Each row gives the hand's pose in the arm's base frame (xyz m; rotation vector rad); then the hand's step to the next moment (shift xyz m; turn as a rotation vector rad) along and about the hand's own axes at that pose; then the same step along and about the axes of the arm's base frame.
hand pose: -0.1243 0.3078 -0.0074 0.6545 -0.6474 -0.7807
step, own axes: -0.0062 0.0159 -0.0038 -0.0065 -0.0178 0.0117
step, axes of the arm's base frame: 0.0060 0.0146 0.0075 -0.0195 -0.0078 -0.0075
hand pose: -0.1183 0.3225 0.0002 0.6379 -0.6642 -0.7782
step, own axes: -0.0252 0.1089 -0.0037 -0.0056 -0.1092 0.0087
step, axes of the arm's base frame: 0.0344 0.0810 0.0690 -0.0548 -0.0582 -0.0751
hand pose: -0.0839 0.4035 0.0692 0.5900 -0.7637 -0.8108
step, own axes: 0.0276 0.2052 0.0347 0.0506 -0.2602 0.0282
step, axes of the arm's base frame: 0.0706 0.0866 0.1777 -0.1071 -0.1917 -0.1511
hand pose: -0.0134 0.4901 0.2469 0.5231 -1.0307 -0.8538
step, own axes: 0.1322 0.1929 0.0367 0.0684 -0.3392 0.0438
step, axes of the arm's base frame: 0.0698 0.0043 0.2262 -0.1454 -0.2519 -0.1926
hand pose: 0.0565 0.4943 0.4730 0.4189 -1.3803 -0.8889
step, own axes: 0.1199 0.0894 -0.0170 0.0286 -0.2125 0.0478
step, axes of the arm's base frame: 0.0360 -0.0379 0.1412 -0.1097 -0.1424 -0.1263
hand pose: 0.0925 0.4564 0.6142 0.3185 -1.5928 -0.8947
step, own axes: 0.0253 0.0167 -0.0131 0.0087 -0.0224 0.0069
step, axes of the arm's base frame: 0.0106 -0.0102 0.0296 -0.0147 -0.0180 -0.0092
